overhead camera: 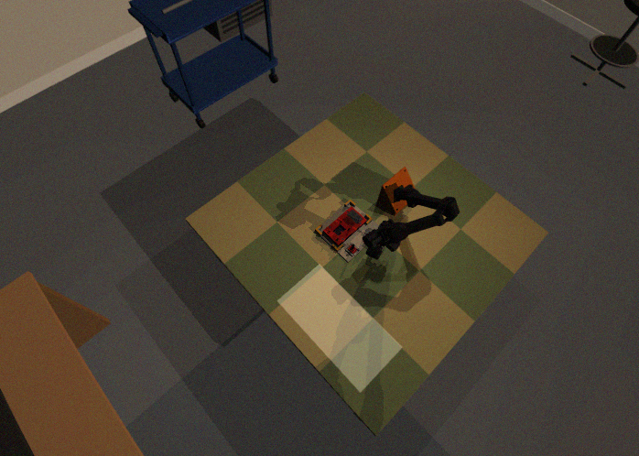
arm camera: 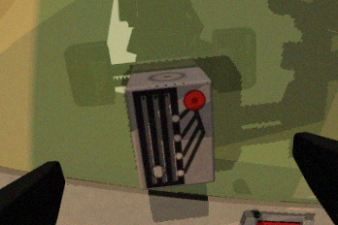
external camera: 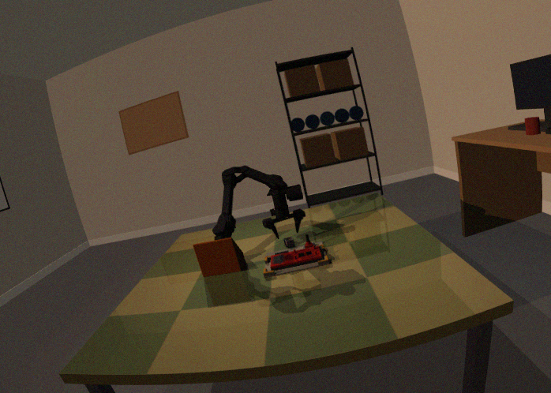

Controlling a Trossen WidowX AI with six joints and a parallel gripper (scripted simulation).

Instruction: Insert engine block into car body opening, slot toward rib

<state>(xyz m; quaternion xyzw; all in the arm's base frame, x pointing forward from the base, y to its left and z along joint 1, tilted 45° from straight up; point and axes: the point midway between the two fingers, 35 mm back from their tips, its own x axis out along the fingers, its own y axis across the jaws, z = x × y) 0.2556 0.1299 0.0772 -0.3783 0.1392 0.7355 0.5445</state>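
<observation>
My gripper tip is 30 mm above the grey engine block and 10 mm past it. The rest, counted from my gripper tip: pale base plate: 170 mm to the right, 50 mm ahead, 30 mm below.
</observation>
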